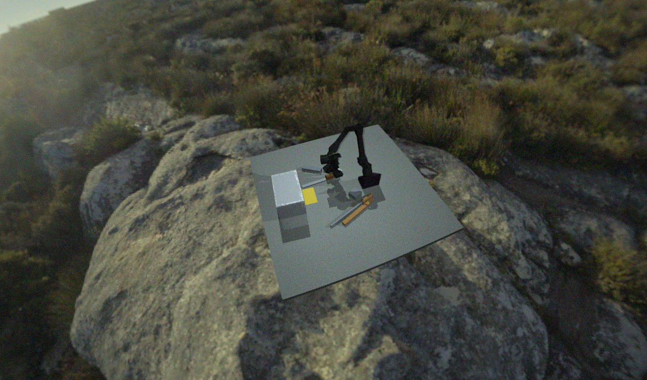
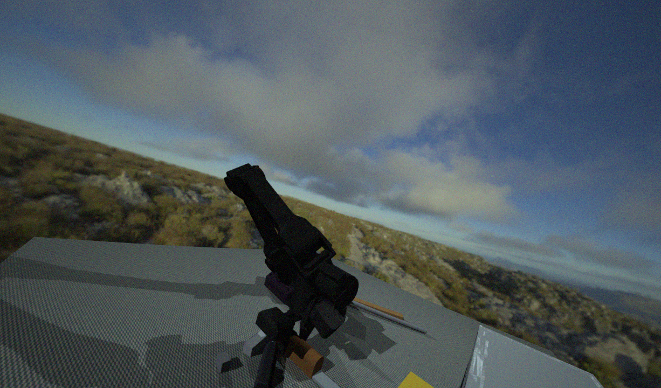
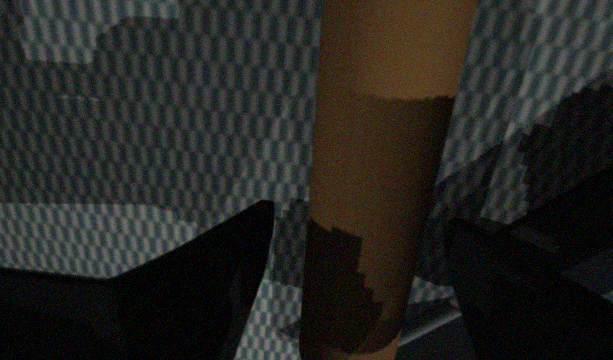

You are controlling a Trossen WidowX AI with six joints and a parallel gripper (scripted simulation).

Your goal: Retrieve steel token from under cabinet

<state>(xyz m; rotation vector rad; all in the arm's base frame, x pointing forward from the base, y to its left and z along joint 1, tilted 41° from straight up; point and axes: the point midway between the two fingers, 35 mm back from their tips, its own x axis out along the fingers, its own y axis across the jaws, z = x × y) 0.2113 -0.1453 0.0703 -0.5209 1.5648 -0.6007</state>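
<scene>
The grey bar lies 60 mm behind my gripper tip and 50 mm to the right of it. From my gripper tip the other things lie so: grey block 240 mm to the left, 60 mm behind, 10 mm above; small grey cube 130 mm to the right, 40 mm behind; wooden stick 380 mm to the left, 10 mm behind.
</scene>
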